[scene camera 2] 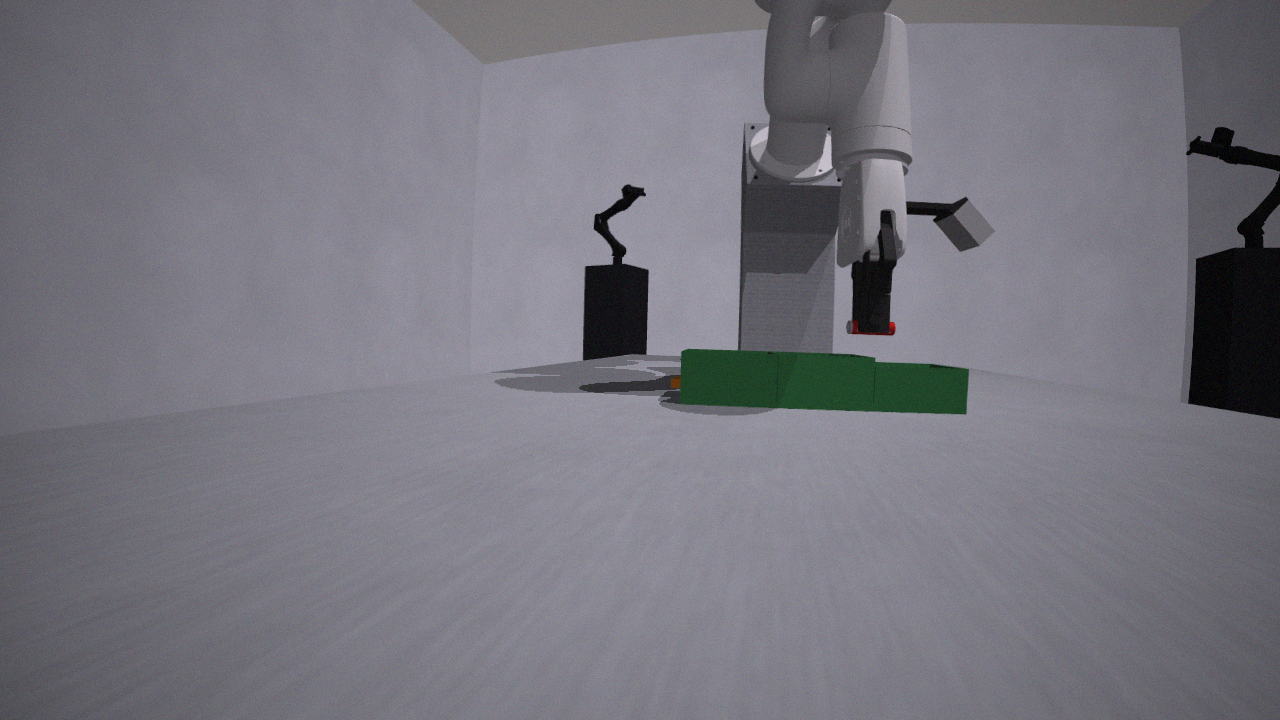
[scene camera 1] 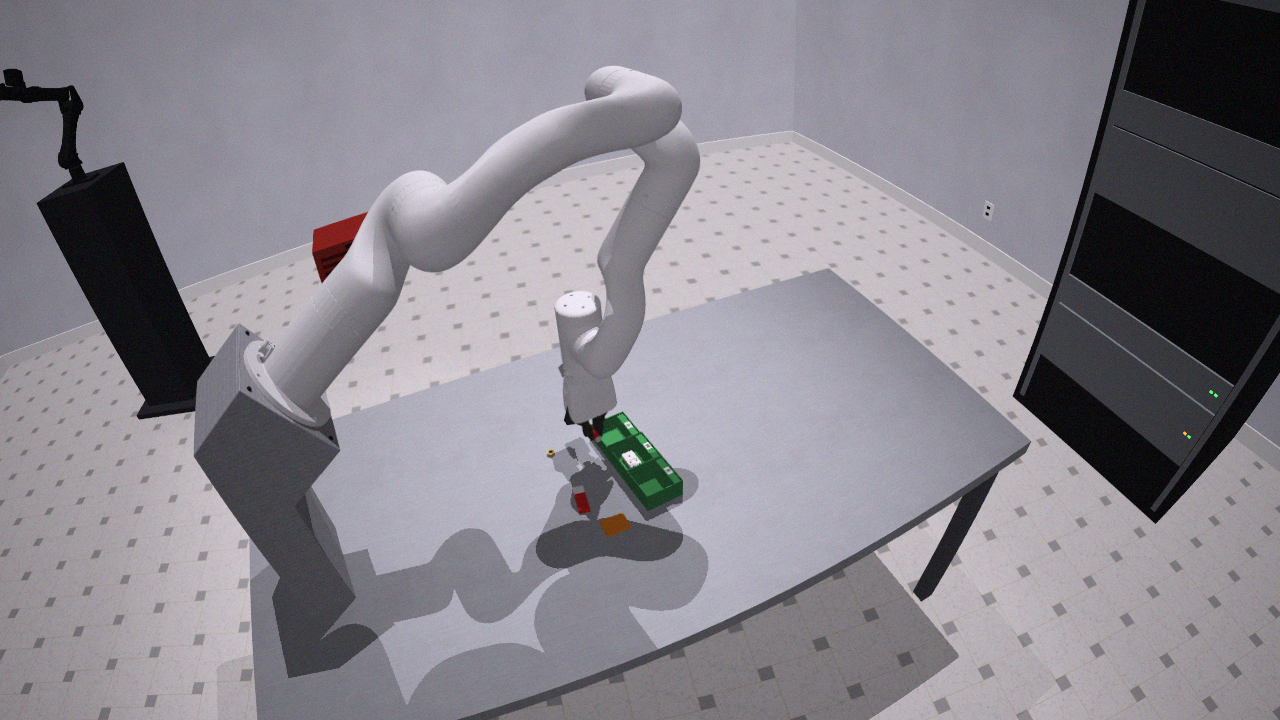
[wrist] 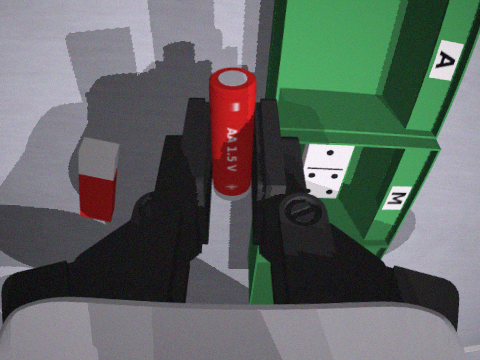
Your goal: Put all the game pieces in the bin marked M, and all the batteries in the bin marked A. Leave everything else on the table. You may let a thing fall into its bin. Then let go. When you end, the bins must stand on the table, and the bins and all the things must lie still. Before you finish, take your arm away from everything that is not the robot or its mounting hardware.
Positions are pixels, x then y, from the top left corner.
My gripper shows in scene camera 2, in scene camera 1 (pixel 593 434) and in the wrist view. A green bin shows in scene camera 2 (pixel 796 380), in scene camera 1 (pixel 651 476) and in the wrist view (pixel 351 80). One and the same spot on my gripper: (wrist: pixel 321 264) is (scene camera 2: pixel 891 274).
